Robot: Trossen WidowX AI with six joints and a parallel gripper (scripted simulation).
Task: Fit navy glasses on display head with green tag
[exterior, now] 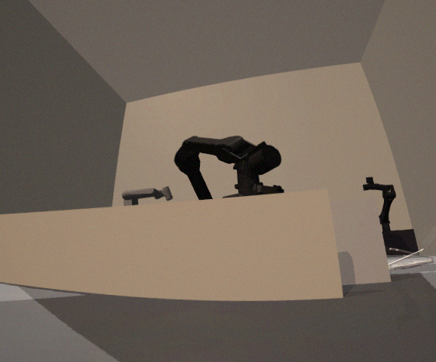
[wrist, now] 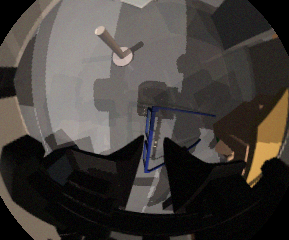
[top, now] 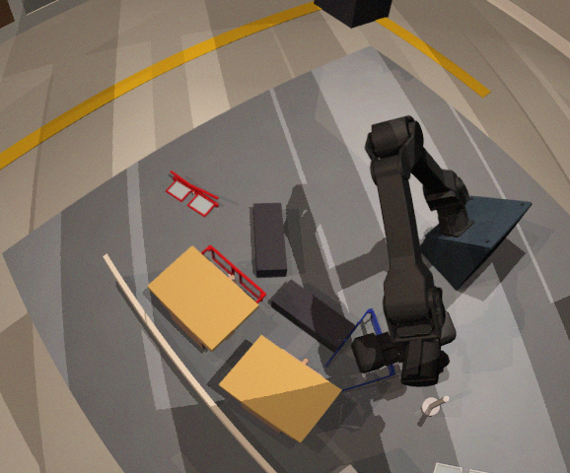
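Right now my gripper tip is 20 mm past the peg, 140 mm to the right of it and 50 mm above it. From my gripper tip the other things lie so: cream board: 320 mm ahead, 180 mm to the right, 20 mm below.
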